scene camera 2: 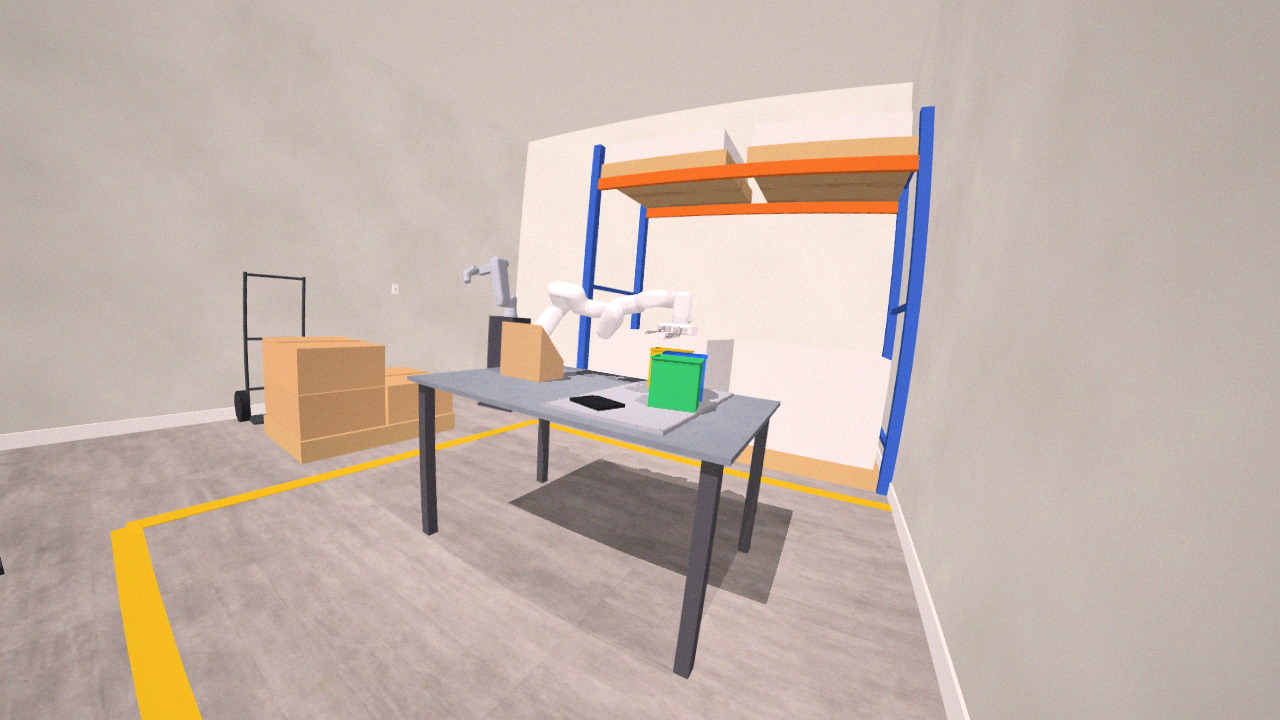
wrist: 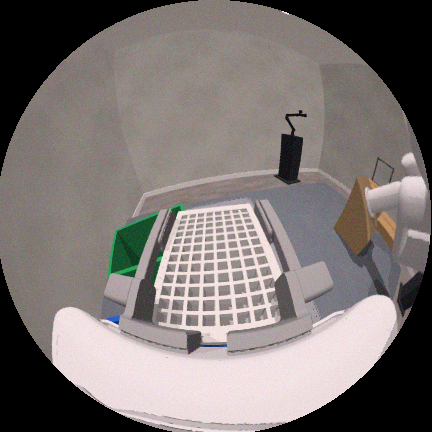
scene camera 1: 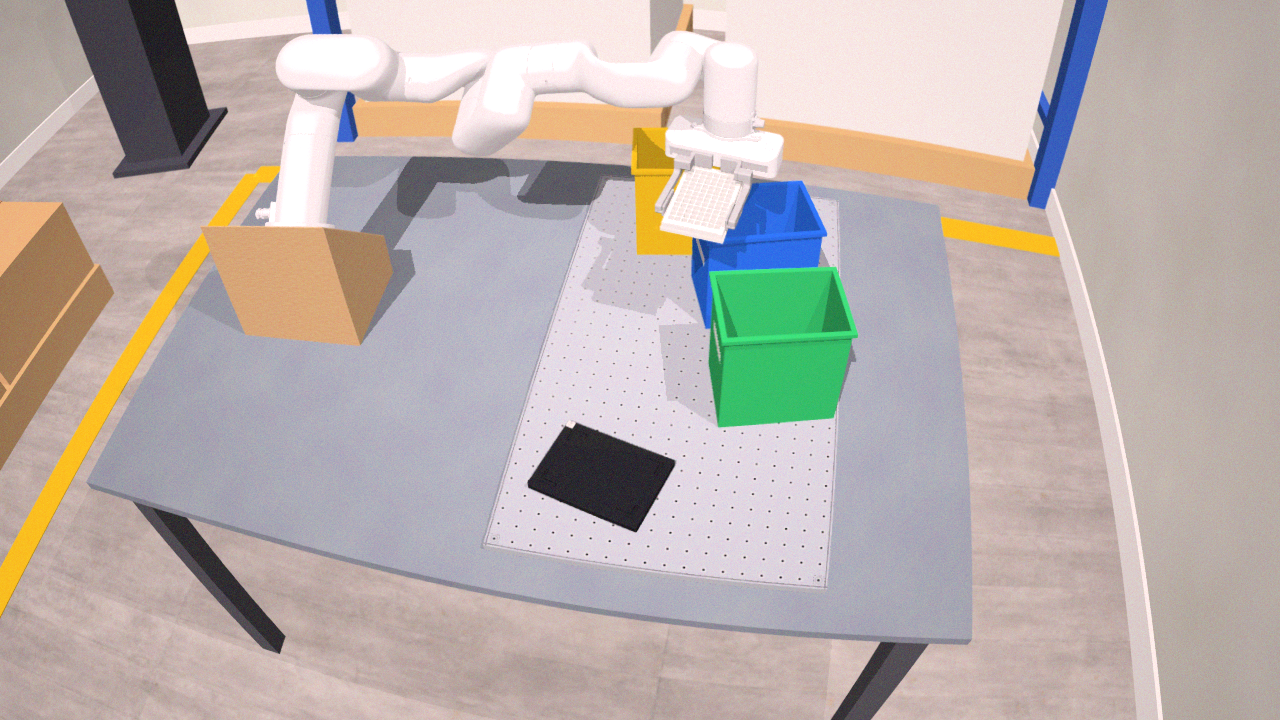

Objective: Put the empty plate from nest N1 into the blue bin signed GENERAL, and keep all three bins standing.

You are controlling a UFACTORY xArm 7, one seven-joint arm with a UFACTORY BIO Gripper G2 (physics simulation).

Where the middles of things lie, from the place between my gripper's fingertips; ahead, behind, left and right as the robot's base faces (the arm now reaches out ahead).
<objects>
Now: hand 120 mm short of the green bin [scene camera 1: 780,339], 80 mm to the left of it and 160 mm above it. The rest, counted from my hand: yellow bin [scene camera 1: 652,168] 270 mm to the left, 160 mm below; then white gridded plate [scene camera 1: 703,197] 10 mm ahead, 50 mm to the left, 10 mm below; then blue bin [scene camera 1: 779,227] 100 mm ahead, 120 mm to the left, 160 mm below.
</objects>
